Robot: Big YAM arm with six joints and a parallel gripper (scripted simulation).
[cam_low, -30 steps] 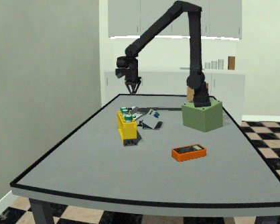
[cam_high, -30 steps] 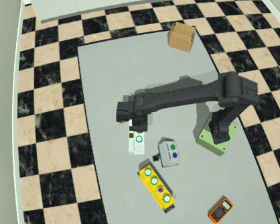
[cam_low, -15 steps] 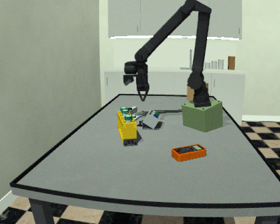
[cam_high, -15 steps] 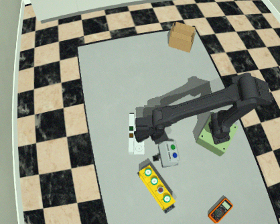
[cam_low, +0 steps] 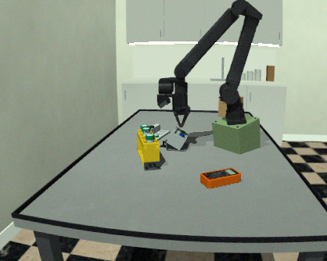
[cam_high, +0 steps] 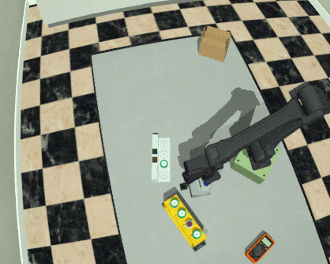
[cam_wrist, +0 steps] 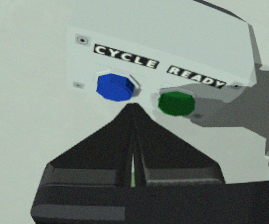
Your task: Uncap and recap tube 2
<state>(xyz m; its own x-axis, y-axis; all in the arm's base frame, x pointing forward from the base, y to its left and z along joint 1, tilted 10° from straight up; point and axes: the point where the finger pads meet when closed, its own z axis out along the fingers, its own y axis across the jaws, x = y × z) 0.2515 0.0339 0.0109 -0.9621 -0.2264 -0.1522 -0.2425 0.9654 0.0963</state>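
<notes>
Right now my hand is 1 cm past the blue cycle key, 1 cm to the right of it and 4 cm above it. From my hand the other things lie so: grey key housing 1 cm ahead, 1 cm to the right, 5 cm below; green READY key 1 cm behind, 3 cm to the right, 4 cm below; cap 15 cm ahead, 14 cm to the right, 9 cm below.
</notes>
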